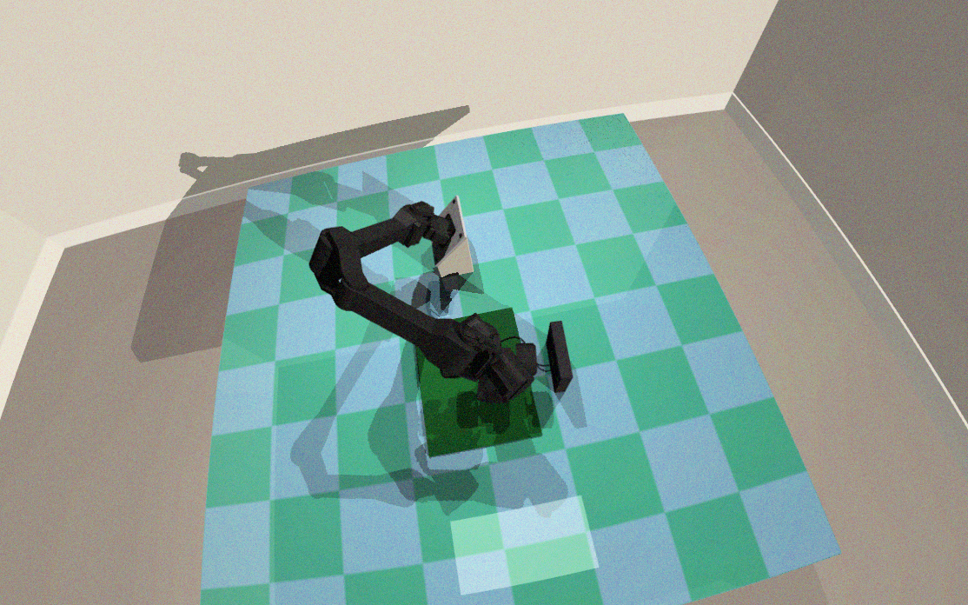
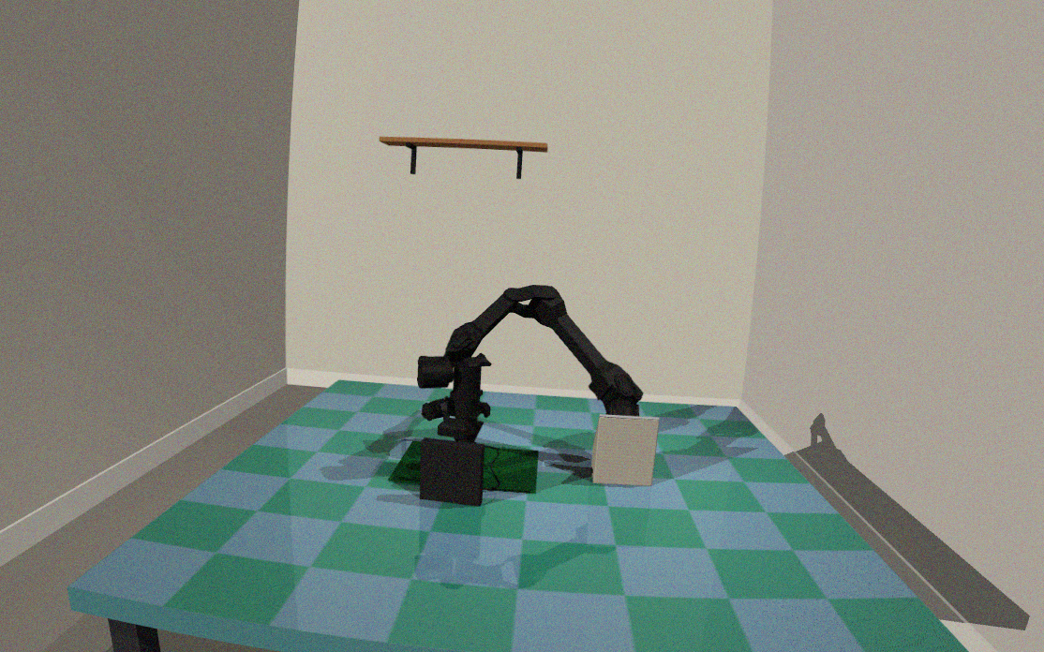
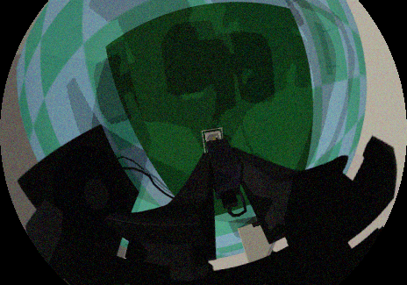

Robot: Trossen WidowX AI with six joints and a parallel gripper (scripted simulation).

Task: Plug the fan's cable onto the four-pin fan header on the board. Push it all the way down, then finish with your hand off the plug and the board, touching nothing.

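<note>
Now: gripper tip 50 mm above the dark green board, 40 mm to the left of it and 10 mm past it. From my gripper tip the other things lie so: black fan (130 mm to the left, 20 mm ahead, 20 mm above); black plug (10 mm behind, 10 mm above).
</note>
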